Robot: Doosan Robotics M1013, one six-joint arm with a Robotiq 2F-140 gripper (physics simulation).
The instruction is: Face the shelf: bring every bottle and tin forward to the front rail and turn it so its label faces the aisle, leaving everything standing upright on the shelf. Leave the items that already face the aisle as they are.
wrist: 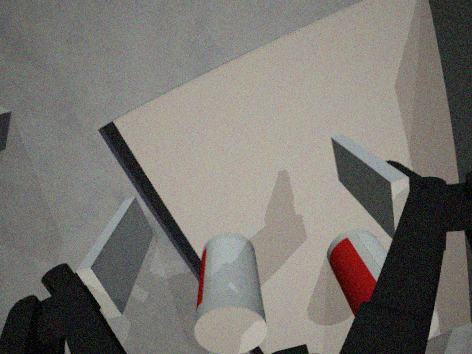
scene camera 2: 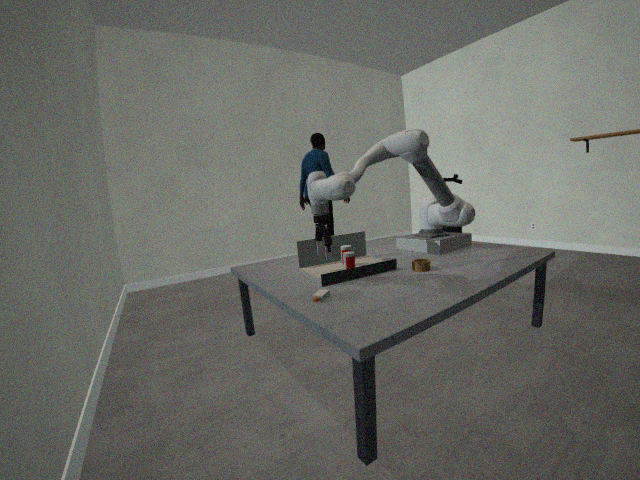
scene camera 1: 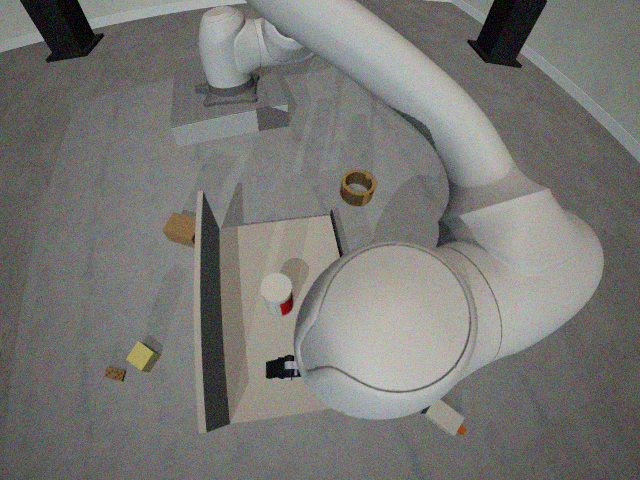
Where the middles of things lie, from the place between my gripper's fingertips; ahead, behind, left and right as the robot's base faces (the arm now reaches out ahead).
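The shelf back wall (scene camera 1: 211, 390) is 22 cm to the right of my hand, 14 cm behind it and 3 cm below it; going by their middles, it is the farthest from my hand of the things named here. The dark front rail (scene camera 2: 327, 279) is 17 cm behind my hand, 7 cm to the left of it and 10 cm below it. As for the beige shelf board (scene camera 1: 301, 249), that is 7 cm to the right of my hand, 15 cm behind it and 11 cm below it. And my hand itself is 3 cm above the shelf (scene camera 1: 235, 335), 15 cm past it and 8 cm to the left of it.
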